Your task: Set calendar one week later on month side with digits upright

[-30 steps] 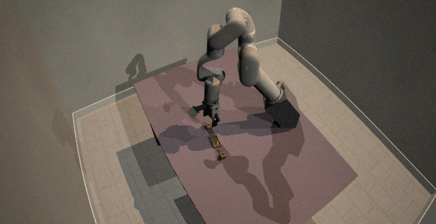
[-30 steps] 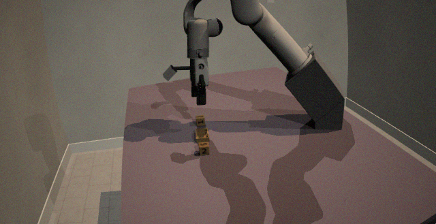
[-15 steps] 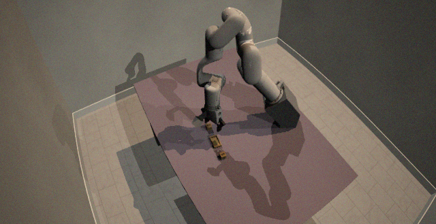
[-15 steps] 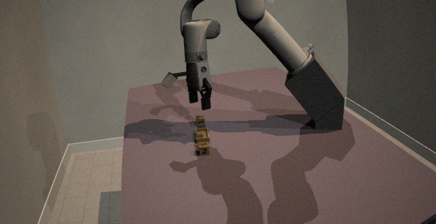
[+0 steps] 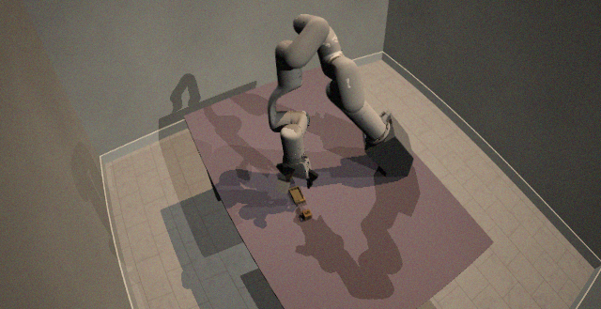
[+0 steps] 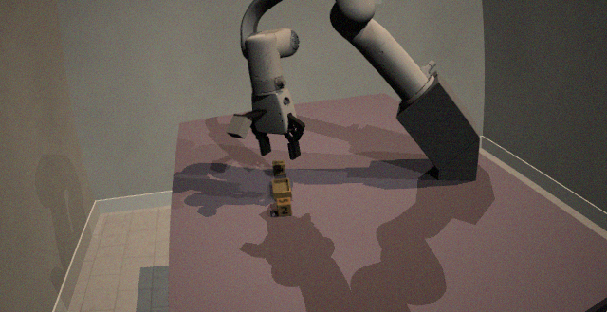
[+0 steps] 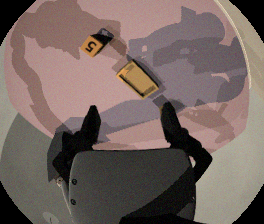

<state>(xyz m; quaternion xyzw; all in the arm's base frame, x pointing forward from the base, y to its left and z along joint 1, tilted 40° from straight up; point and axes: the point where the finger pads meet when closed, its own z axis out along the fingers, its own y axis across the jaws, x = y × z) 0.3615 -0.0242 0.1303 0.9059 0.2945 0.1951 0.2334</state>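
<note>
Right now the yellow digit cube is 4 cm ahead of my hand, 10 cm to the left of it and 9 cm below it. Also, from my hand: tray 1 cm to the right, 10 cm below.
</note>
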